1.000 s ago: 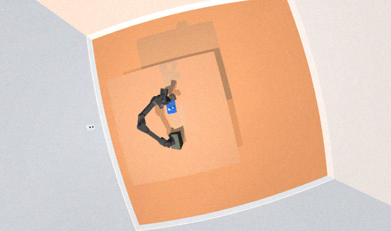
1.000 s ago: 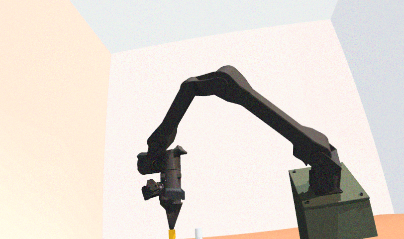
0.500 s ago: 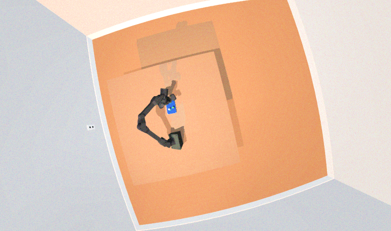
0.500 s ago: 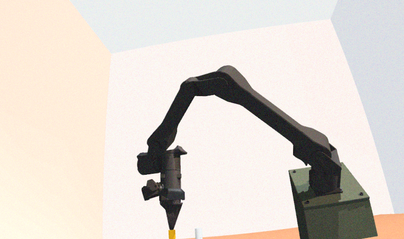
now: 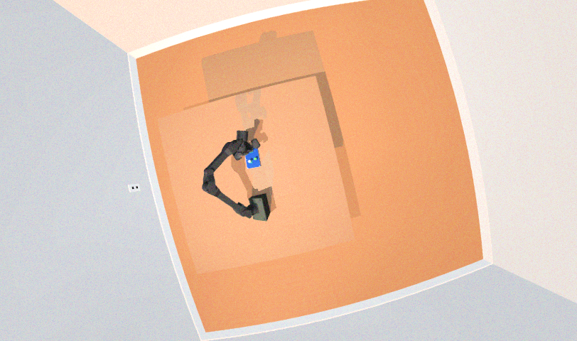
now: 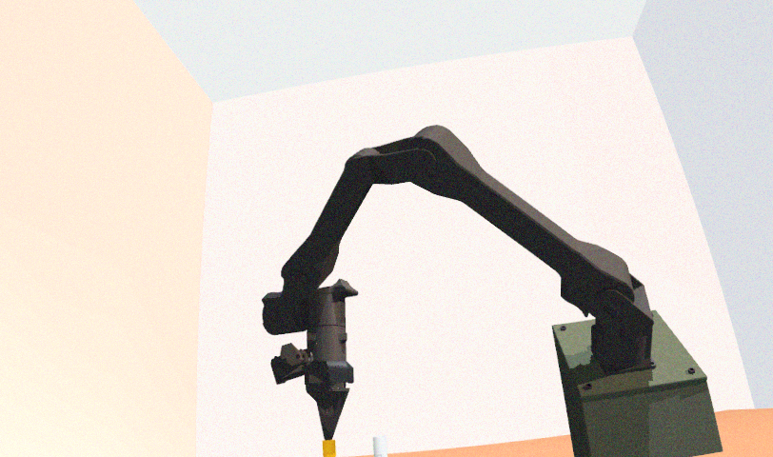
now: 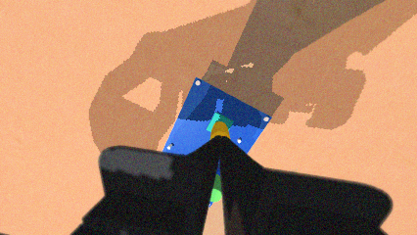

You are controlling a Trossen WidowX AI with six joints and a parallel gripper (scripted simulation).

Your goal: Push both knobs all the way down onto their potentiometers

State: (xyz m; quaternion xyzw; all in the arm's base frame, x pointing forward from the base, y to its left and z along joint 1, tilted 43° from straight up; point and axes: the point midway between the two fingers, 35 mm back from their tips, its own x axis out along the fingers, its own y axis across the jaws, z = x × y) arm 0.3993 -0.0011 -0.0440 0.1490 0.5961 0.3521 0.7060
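My gripper tip is now 80 mm past the grey knob, 20 mm to the right of it and 10 mm above it.
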